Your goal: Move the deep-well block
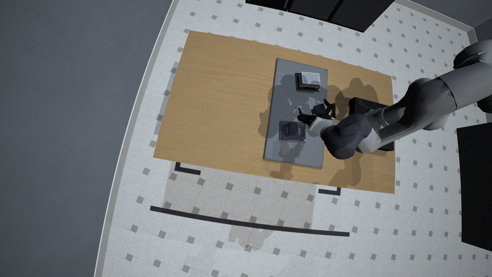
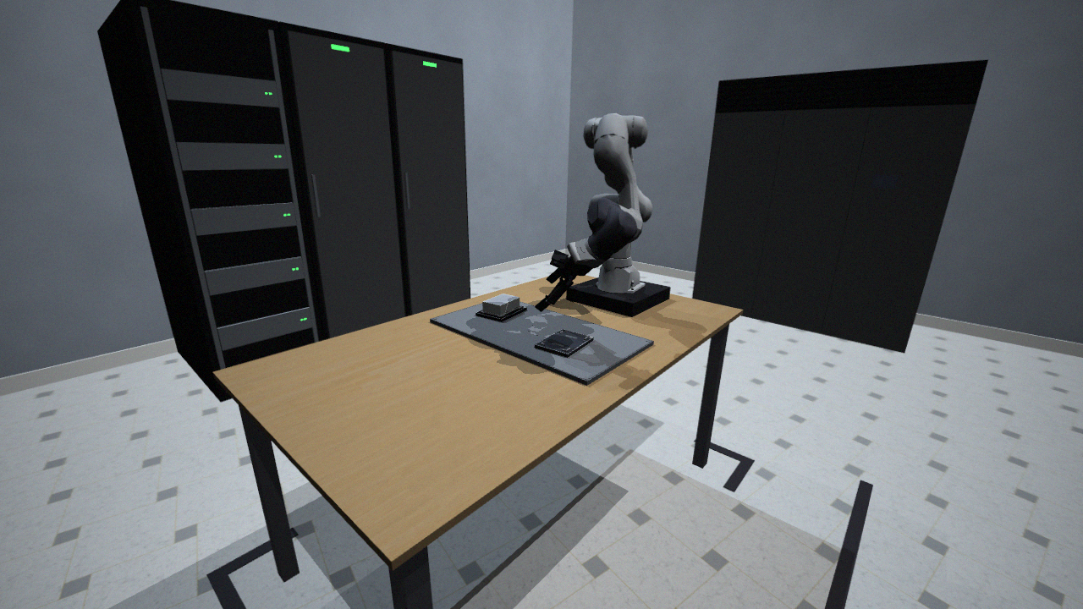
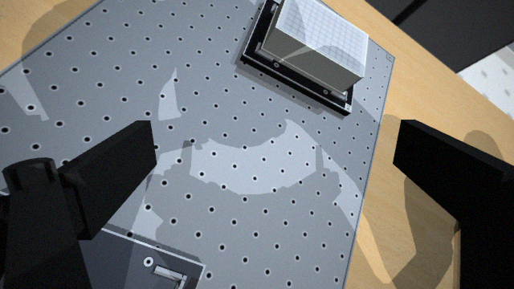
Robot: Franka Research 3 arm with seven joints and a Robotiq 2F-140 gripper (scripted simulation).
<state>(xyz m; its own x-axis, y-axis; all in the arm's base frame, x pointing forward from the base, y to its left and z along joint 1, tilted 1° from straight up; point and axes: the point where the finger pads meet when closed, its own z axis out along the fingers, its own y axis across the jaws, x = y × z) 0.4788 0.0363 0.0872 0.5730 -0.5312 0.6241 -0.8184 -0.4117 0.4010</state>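
The translucent deep-well block is 23 cm to the right of my hand, 10 cm below it and 1 cm behind it. Round my hand: nest N2: 13 cm to the left, 13 cm below, 5 cm ahead; then black nest N1: 23 cm to the right, 13 cm below, 1 cm behind.
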